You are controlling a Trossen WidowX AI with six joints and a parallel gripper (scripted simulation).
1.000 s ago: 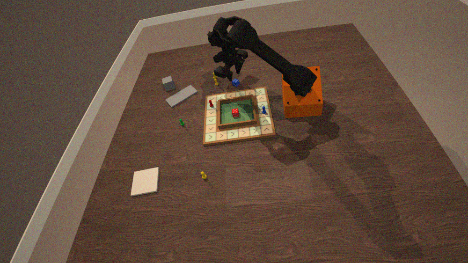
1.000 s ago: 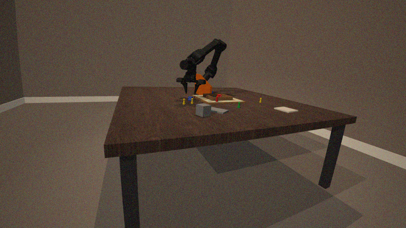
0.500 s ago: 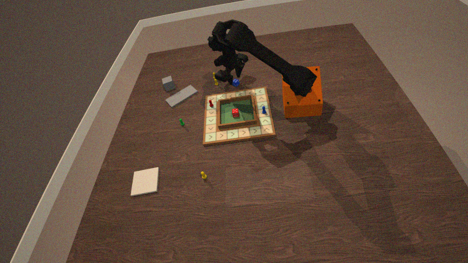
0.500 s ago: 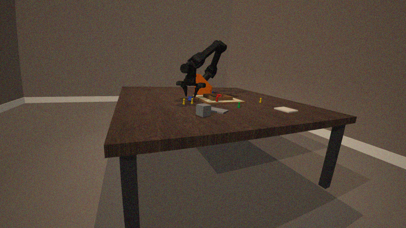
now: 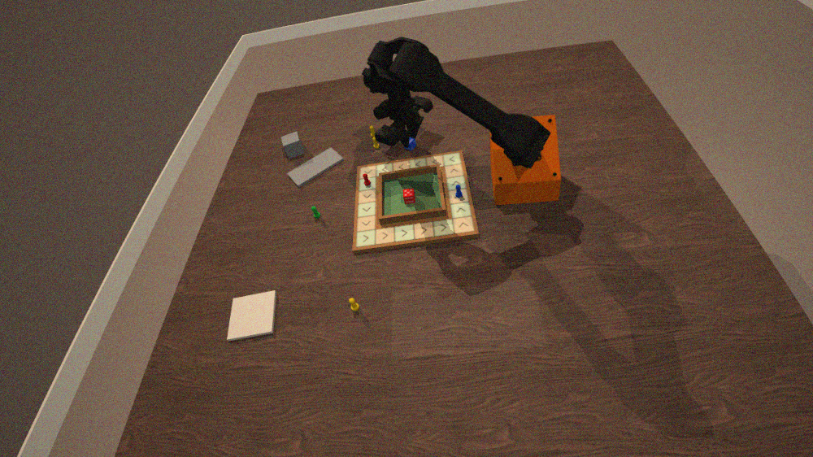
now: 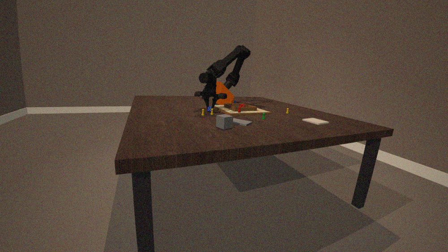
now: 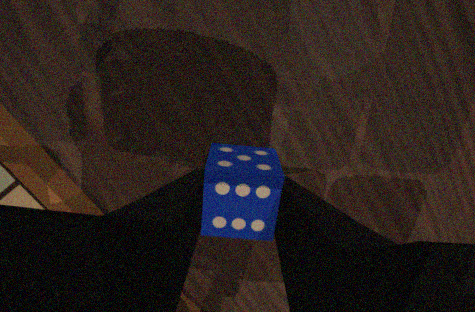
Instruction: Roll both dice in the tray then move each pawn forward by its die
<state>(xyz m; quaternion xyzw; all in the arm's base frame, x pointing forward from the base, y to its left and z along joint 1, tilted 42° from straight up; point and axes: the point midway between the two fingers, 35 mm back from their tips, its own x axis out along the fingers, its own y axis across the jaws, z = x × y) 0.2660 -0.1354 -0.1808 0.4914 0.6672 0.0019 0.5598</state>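
My gripper tip is now 12 cm short of the red pawn, 13 cm to the right of it and 2 cm below it. From my gripper tip the other things lie so: blue pawn (10 cm behind, 23 cm to the left, 2 cm above); then green tray (1 cm ahead, 20 cm to the left); then grey slab (27 cm ahead, 2 cm to the left, 1 cm below).
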